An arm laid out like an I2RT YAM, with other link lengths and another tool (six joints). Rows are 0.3 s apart.
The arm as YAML. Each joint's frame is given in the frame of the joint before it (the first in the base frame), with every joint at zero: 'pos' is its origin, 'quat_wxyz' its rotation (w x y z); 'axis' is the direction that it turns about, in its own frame. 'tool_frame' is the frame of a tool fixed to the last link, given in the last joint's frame.
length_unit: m
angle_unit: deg
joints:
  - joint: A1
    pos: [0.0, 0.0, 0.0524]
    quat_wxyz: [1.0, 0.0, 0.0, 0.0]
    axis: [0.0, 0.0, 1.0]
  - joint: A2
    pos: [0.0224, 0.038, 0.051]
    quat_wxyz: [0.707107, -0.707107, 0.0, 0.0]
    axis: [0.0, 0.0, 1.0]
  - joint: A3
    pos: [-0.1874, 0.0, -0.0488]
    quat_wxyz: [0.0, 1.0, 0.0, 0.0]
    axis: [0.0, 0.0, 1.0]
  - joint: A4
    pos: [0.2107, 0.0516, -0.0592]
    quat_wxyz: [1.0, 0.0, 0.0, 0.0]
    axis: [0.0, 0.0, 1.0]
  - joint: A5
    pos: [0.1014, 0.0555, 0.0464]
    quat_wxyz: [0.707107, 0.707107, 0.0, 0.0]
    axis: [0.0, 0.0, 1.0]
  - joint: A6
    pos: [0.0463, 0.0, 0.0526]
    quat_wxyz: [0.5, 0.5, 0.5, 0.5]
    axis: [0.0, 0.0, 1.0]
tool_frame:
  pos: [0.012, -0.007, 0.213]
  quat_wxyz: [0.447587, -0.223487, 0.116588, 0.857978]
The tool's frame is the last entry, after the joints.
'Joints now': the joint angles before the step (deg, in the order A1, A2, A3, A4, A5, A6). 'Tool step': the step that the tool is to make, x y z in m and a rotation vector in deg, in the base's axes. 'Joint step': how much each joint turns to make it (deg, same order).
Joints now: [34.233, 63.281, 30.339, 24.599, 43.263, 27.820]
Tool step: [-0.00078, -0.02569, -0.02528, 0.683, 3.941, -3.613]
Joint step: [-2.764, -0.096, 0.621, -6.330, 0.310, 3.888]
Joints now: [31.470, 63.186, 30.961, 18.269, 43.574, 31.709]
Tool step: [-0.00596, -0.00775, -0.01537, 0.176, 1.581, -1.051]
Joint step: [-0.280, -0.905, -1.738, -1.520, 0.490, 1.580]
